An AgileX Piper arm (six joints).
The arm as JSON. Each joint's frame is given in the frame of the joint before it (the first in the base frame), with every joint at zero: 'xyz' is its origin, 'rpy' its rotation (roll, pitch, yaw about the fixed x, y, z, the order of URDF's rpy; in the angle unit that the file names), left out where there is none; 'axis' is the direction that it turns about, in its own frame. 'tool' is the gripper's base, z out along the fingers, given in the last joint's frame.
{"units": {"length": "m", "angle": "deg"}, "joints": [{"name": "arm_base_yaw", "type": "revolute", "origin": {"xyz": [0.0, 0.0, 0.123]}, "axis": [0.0, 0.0, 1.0]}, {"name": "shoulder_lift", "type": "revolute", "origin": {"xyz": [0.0, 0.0, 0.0]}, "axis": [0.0, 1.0, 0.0]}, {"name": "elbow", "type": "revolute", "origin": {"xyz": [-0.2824, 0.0, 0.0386]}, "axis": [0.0, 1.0, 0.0]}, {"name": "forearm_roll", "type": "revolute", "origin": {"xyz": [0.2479, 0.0, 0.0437]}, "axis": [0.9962, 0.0, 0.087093]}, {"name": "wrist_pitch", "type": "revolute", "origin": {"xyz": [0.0, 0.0, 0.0]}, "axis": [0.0, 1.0, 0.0]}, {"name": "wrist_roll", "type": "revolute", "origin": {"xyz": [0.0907, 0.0, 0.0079]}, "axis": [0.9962, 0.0, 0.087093]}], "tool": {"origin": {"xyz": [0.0, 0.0, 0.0], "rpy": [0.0, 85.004, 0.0]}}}
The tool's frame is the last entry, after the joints.
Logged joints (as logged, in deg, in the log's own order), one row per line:
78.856, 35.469, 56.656, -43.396, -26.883, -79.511
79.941, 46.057, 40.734, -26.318, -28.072, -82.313
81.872, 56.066, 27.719, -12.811, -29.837, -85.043
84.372, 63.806, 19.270, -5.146, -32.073, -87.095
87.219, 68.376, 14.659, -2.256, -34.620, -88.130
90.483, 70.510, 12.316, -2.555, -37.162, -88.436
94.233, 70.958, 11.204, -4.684, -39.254, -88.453
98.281, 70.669, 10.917, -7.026, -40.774, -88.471
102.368, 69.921, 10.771, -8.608, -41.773, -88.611
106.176, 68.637, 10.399, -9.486, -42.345, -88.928
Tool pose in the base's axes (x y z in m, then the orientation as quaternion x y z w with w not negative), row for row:
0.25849, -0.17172, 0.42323, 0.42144, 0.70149, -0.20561, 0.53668
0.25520, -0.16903, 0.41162, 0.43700, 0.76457, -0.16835, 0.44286
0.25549, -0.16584, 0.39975, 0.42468, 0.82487, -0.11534, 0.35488
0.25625, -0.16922, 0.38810, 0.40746, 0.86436, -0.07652, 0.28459
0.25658, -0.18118, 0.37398, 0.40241, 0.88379, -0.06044, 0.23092
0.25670, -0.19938, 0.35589, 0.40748, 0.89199, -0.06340, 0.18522
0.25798, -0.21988, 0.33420, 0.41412, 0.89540, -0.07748, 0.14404
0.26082, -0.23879, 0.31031, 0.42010, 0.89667, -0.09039, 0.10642
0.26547, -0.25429, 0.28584, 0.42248, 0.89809, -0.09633, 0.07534
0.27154, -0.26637, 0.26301, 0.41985, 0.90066, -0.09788, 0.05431
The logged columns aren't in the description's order. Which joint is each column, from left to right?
Columns, left to right: shoulder_lift, wrist_pitch, wrist_roll, forearm_roll, arm_base_yaw, elbow.
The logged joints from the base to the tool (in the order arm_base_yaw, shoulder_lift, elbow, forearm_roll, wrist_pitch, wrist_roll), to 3 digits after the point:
-26.883, 78.856, -79.511, -43.396, 35.469, 56.656
-28.072, 79.941, -82.313, -26.318, 46.057, 40.734
-29.837, 81.872, -85.043, -12.811, 56.066, 27.719
-32.073, 84.372, -87.095, -5.146, 63.806, 19.270
-34.620, 87.219, -88.130, -2.256, 68.376, 14.659
-37.162, 90.483, -88.436, -2.555, 70.510, 12.316
-39.254, 94.233, -88.453, -4.684, 70.958, 11.204
-40.774, 98.281, -88.471, -7.026, 70.669, 10.917
-41.773, 102.368, -88.611, -8.608, 69.921, 10.771
-42.345, 106.176, -88.928, -9.486, 68.637, 10.399

